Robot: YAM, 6 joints.
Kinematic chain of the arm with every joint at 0, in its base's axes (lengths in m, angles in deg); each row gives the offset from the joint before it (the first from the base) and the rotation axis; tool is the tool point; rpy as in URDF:
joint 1: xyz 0 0 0.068 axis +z
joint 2: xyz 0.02 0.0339 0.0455 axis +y
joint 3: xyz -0.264 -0.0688 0 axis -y
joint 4: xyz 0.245 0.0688 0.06 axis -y
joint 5: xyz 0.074 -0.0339 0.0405 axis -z
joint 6: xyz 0.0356 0 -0.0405 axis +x
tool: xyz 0 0 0 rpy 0 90 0
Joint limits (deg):
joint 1: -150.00..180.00
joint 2: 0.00..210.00
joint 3: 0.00..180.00
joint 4: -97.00..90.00
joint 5: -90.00..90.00
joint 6: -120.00..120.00
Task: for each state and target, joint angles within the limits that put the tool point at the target. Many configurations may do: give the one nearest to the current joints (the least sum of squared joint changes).
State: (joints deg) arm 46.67 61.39 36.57 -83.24 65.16 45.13
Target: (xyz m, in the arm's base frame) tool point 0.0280 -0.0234 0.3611
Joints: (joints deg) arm 31.79 30.48 63.08 -89.49 76.67 45.13
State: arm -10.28 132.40 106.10 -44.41 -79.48 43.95
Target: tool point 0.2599 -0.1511 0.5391
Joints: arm -36.90 94.83 126.01 -42.53 -81.43 43.95
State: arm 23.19 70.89 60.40 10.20 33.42 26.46
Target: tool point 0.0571 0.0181 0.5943
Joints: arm 33.29 47.67 85.76 17.58 27.08 26.46
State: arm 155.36 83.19 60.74 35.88 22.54 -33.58
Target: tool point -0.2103 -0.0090 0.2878
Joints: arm 180.00 51.27 26.98 31.95 -14.64 -33.58
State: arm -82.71 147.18 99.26 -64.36 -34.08 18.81
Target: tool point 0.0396 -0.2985 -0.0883
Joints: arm -86.11 161.14 84.26 -66.42 -32.71 18.81
